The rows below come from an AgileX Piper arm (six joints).
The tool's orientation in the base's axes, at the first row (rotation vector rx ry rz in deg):
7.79, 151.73, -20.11
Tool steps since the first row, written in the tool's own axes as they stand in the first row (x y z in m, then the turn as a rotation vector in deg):
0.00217, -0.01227, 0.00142, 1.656, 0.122, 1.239
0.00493, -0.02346, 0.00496, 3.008, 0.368, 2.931
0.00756, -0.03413, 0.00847, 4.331, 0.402, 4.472
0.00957, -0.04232, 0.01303, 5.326, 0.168, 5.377
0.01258, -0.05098, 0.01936, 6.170, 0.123, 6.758
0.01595, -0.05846, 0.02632, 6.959, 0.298, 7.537
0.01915, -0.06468, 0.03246, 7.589, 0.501, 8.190
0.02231, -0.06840, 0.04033, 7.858, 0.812, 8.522
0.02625, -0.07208, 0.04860, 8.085, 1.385, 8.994
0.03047, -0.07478, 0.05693, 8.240, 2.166, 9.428
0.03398, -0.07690, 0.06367, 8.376, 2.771, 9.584
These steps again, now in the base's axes. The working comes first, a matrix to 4 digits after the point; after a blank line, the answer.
The tool's axes in the first row as the columns of a matrix, in the base's axes (used below as rounded here):
-0.8881, 0.1543, 0.4329
0.0362, 0.9625, -0.2688
-0.4582, -0.2231, -0.8604

-0.00321, -0.01211, 0.00052, -0.916, -0.156, -1.852
-0.00585, -0.02374, -0.00129, -1.346, -0.325, -3.982
-0.00831, -0.03485, -0.00314, -1.848, -0.658, -5.922
-0.00939, -0.04389, -0.00615, -2.376, -1.091, -7.104
-0.01066, -0.05382, -0.01105, -2.535, -1.475, -8.669
-0.01179, -0.06277, -0.01691, -2.872, -1.487, -9.740
-0.01294, -0.07029, -0.02227, -3.117, -1.445, -10.636
-0.01291, -0.07587, -0.02966, -3.164, -1.225, -11.114
-0.01340, -0.08149, -0.03776, -3.073, -0.792, -11.752
-0.01395, -0.08618, -0.04626, -2.902, -0.151, -12.371
-0.01448, -0.08990, -0.05319, -2.862, 0.394, -12.702

